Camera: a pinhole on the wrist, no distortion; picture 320 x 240 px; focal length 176.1 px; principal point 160.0 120.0 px. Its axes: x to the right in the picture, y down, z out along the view. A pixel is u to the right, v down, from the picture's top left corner.
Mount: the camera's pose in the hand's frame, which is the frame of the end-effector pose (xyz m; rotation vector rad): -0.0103 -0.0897 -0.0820 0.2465 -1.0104 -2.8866
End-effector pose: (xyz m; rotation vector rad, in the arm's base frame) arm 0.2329 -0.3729 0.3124 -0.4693 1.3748 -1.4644
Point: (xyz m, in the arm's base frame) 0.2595 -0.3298 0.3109
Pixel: 175 75
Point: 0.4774 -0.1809 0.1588
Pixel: 222 28
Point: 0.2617 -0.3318 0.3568
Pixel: 202 129
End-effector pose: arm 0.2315 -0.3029 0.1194 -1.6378 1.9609 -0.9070
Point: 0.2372 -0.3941 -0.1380
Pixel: 91 108
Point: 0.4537 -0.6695 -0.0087
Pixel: outside the picture
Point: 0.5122 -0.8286 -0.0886
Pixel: outside the picture
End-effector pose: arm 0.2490 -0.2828 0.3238 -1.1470 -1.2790 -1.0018
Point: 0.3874 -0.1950 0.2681
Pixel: 148 54
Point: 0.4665 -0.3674 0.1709
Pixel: outside the picture
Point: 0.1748 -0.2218 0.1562
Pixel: 288 188
